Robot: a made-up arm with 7 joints. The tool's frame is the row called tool. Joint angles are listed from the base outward. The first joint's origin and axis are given. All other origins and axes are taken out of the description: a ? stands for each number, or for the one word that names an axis. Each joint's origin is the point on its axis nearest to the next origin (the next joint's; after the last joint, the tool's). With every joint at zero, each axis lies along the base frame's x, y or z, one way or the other. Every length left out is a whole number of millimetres.
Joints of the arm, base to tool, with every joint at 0 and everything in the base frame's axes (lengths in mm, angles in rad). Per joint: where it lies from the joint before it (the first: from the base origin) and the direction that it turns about. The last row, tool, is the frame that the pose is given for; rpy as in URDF.
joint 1: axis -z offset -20 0 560
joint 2: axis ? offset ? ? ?
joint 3: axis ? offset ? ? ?
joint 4: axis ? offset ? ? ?
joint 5: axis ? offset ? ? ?
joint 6: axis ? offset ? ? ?
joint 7: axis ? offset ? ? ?
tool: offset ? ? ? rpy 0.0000 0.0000 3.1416
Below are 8 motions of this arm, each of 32 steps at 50 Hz.
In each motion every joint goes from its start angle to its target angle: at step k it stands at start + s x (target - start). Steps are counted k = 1, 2, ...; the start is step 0. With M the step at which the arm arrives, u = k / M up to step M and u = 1 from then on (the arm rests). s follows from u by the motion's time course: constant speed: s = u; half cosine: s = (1 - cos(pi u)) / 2; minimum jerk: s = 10 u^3 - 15 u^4 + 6 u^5.
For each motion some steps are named. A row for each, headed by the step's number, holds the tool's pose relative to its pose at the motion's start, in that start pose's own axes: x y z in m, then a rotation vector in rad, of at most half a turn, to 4 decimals.
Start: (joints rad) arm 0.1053 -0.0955 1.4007 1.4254 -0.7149 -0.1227 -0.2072
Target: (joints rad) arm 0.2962 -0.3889 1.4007 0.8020 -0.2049 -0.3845 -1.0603
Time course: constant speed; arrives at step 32
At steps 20, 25, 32:
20: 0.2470 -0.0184 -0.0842 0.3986 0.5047 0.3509
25: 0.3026 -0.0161 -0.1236 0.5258 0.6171 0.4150
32: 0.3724 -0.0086 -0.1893 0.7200 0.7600 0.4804

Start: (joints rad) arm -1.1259 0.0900 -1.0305 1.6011 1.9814 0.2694 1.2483
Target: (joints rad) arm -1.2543 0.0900 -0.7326 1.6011 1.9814 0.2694 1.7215
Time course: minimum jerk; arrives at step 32
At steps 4, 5, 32:
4: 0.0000 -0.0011 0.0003 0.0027 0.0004 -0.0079
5: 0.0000 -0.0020 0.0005 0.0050 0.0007 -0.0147
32: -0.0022 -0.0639 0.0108 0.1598 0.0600 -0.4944

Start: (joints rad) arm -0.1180 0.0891 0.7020 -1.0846 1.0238 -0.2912 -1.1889
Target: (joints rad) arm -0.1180 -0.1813 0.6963 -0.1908 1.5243 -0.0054 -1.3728
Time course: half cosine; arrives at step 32
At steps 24, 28, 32:
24: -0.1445 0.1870 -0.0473 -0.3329 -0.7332 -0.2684
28: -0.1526 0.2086 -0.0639 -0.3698 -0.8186 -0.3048
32: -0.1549 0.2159 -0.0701 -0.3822 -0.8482 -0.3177

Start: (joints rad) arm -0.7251 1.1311 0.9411 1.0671 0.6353 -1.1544 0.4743
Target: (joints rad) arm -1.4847 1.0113 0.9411 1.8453 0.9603 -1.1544 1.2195
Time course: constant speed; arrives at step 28
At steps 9, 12, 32:
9: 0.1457 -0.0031 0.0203 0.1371 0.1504 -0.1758
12: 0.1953 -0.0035 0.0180 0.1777 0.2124 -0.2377
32: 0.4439 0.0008 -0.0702 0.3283 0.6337 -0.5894

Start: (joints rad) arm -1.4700 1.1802 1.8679 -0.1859 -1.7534 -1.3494 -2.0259
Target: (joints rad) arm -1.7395 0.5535 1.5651 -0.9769 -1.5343 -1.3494 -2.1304
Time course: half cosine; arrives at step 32
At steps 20, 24, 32:
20: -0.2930 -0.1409 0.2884 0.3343 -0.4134 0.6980
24: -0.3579 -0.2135 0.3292 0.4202 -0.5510 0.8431
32: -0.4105 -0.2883 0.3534 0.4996 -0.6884 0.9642

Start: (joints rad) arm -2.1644 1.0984 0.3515 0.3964 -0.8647 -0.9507 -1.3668
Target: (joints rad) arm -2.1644 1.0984 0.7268 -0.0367 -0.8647 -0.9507 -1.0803
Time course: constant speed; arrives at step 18
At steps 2, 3, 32:
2: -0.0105 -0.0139 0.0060 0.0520 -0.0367 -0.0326
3: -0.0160 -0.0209 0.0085 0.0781 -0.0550 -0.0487
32: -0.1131 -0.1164 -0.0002 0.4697 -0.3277 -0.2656

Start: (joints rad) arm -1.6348 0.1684 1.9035 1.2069 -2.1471 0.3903 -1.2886
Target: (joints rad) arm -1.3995 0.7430 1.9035 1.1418 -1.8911 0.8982 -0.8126
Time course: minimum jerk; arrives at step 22
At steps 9, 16, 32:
9: 0.0121 0.1314 0.0169 -0.2163 0.0054 -0.4403
16: 0.1250 0.3260 0.0348 -0.6188 0.0691 -1.0959
32: 0.1673 0.3645 0.0358 -0.7298 0.0936 -1.2369

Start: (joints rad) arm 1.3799 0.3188 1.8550 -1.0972 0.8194 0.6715 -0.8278
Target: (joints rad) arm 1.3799 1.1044 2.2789 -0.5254 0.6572 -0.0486 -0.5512
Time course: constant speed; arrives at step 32
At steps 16, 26, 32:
16: 0.0145 -0.3263 -0.2035 0.6876 0.0758 -0.0785
26: 0.0606 -0.4642 -0.3882 1.0832 0.2122 -0.0849
32: 0.0979 -0.5170 -0.5086 1.3010 0.3223 -0.0730

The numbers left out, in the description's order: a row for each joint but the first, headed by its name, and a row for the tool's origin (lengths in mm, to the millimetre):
joint 2: axis +y, xyz -20 -50 0
joint 3: axis -z, xyz 10 0 560
joint 4: axis +y, xyz 0 10 0
joint 5: axis -z, xyz 0 0 260
joint 6: axis +y, xyz -10 30 0
joint 7: axis -z, xyz 0 0 110
tool: xyz -10 20 0

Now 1 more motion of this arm.
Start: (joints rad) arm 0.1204 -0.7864 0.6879 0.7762 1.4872 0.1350 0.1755
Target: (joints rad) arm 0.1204 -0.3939 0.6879 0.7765 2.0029 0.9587 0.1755
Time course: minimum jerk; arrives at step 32
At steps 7, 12, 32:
7: 0.0082 -0.0173 0.0056 0.0227 -0.0455 -0.0537
12: 0.0296 -0.0624 0.0175 0.0656 -0.1691 -0.2050
32: 0.1088 -0.1940 0.0233 -0.0256 -0.5671 -0.7352

